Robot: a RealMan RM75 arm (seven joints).
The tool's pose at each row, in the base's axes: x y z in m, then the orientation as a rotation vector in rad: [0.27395 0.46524 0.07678 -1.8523 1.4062 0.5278]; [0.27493 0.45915 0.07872 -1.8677 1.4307 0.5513]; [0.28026 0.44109 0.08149 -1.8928 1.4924 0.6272]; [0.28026 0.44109 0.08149 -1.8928 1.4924 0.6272]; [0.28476 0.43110 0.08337 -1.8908 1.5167 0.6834]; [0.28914 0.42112 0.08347 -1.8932 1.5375 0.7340]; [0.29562 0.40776 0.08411 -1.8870 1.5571 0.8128]
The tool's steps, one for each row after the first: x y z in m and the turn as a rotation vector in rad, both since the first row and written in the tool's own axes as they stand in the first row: [0.00284 -0.00075 -0.00576 -0.0280 0.0097 0.0189]; [0.01411 -0.00435 -0.02067 -0.0985 0.0209 0.0753]; [0.01411 -0.00435 -0.02067 -0.0985 0.0209 0.0753]; [0.02060 -0.00790 -0.02897 -0.1330 0.0087 0.1092]; [0.02828 -0.01080 -0.03613 -0.1671 0.0000 0.1377]; [0.03841 -0.01542 -0.04598 -0.2120 -0.0241 0.1770]
